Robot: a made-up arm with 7 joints. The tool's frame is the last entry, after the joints.
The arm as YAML. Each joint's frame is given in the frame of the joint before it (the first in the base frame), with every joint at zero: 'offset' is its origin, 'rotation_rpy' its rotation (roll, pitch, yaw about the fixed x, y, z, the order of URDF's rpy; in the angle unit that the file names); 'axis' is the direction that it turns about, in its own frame. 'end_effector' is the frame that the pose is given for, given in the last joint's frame.
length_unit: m
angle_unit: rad
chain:
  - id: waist
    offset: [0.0, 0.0, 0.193]
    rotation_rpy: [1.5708, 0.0, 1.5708]
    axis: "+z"
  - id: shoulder
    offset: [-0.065, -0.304, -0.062]
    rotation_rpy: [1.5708, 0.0, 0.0]
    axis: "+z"
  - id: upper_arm
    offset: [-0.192, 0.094, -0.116]
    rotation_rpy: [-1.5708, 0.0, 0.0]
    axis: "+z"
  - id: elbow
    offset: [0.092, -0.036, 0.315]
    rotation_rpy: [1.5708, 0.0, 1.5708]
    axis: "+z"
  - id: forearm
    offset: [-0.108, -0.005, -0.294]
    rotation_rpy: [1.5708, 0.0, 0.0]
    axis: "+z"
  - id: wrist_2
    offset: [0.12, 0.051, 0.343]
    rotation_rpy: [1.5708, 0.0, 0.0]
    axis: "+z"
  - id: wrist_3
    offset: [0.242, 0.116, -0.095]
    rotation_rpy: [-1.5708, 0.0, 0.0]
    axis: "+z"
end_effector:
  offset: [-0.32, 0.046, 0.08]
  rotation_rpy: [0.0, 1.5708, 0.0]
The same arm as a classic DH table. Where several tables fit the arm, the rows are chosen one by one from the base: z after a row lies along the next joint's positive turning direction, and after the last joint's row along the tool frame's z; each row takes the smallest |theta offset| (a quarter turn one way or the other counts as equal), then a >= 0, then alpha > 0; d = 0 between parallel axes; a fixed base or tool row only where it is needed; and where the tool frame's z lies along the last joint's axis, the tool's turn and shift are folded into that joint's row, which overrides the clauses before.
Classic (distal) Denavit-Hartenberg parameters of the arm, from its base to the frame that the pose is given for. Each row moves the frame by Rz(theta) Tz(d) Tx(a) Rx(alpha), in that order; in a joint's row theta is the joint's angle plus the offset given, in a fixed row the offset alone. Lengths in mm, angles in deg.
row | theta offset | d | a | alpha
base (fixed) | 90.00 | 193.0 | 0.0 | 90.00
waist | 0.00 | -62.0 | -65.0 | 90.00
shoulder | 0.00 | 188.0 | -192.0 | -90.00
upper_arm | -90.00 | 409.0 | 36.0 | -90.00
elbow | 0.00 | -202.0 | 108.0 | -90.00
forearm | 0.00 | 348.0 | -120.0 | -90.00
wrist_2 | 0.00 | -146.0 | -242.0 | 90.00
wrist_3 | -90.00 | 196.0 | 46.0 | 90.00
tool (fixed) | -90.00 | -320.0 | 0.0 | 0.00

